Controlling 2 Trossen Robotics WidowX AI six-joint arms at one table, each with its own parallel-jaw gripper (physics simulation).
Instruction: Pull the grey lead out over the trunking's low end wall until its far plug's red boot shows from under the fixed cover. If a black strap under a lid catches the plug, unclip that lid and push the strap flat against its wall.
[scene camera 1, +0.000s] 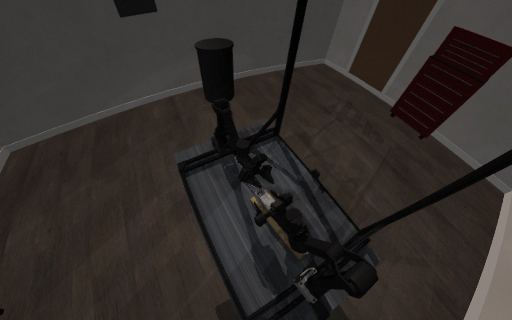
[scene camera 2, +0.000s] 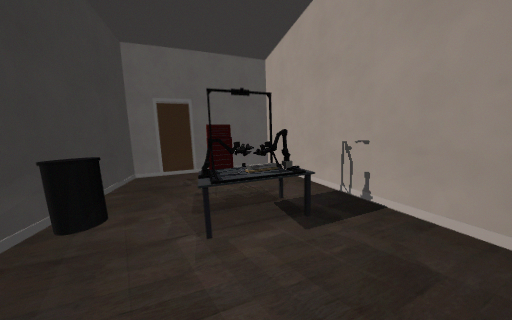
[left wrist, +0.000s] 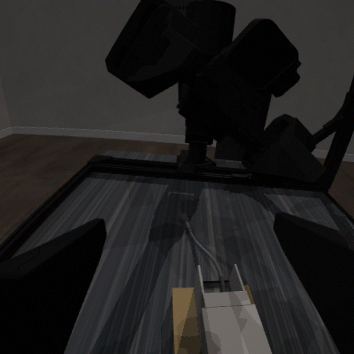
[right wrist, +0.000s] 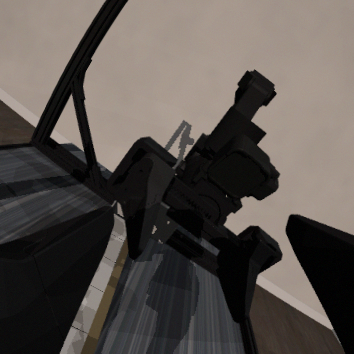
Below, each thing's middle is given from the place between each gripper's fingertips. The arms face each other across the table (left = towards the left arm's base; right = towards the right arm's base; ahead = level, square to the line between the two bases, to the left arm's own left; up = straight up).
My right hand is 230 mm above the tan trunking (left wrist: 186, 302), 120 mm to the right of it and 40 mm past it.
The tan trunking lies 180 mm below my left hand, 110 mm to the left of it and 70 mm behind it.
